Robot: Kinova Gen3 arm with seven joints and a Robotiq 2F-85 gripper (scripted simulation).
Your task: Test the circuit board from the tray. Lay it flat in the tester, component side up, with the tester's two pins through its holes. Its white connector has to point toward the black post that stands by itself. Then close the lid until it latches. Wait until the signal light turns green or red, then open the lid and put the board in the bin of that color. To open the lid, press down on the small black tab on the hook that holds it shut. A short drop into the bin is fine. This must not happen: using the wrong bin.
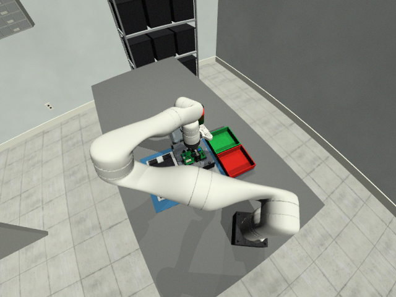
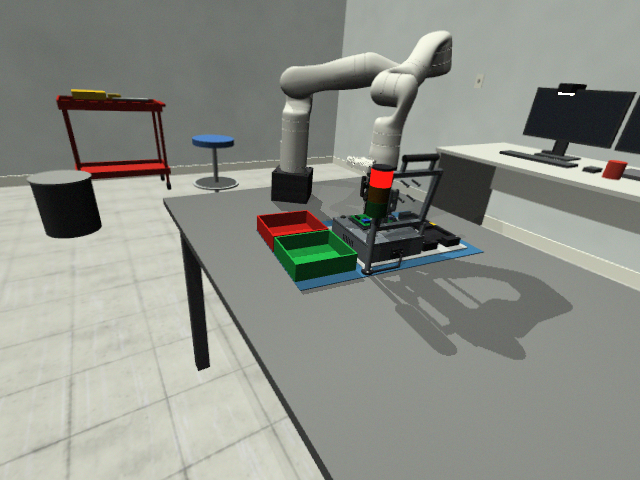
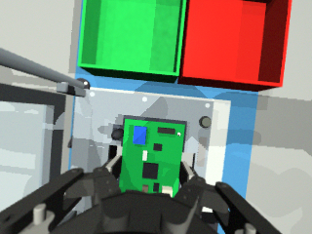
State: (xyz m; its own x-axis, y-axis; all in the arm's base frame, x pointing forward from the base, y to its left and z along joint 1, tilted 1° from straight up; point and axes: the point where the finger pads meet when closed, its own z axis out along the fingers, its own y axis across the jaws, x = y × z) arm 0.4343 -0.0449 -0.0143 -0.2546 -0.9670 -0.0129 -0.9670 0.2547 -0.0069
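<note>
Right now the tester bed is 10 mm below my hand and 10 mm ahead of it. Round my hand: green circuit board: 10 mm below; then clear lid: 110 mm ahead, 100 mm above, 30 mm to the right; then green bin: 200 mm to the right, 70 mm below, 10 mm behind.
</note>
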